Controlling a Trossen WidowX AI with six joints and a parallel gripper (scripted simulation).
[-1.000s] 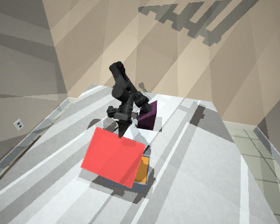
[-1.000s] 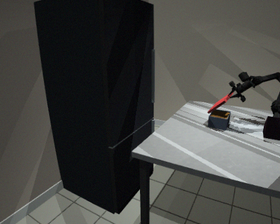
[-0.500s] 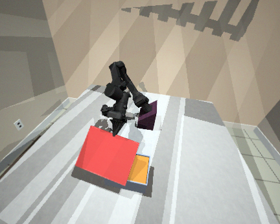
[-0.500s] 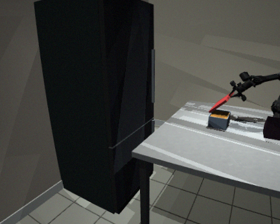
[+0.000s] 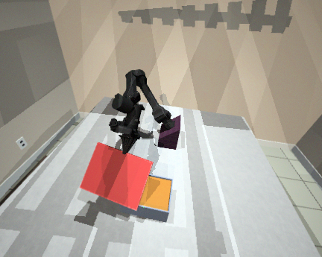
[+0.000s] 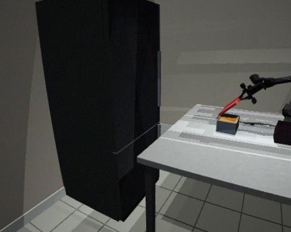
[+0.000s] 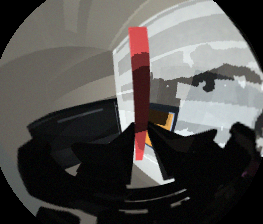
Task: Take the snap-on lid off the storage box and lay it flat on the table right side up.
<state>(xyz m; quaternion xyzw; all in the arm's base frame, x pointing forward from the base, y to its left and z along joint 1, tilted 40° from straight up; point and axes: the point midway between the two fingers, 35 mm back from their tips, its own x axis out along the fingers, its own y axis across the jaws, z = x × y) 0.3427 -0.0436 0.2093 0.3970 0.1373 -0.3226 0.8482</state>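
Right now my gripper tip is 6 cm short of the lid, 1 cm to the left of it and 6 cm above it. From my gripper tip the other things lie so: storage box: 5 cm ahead, 11 cm to the left, 18 cm below.
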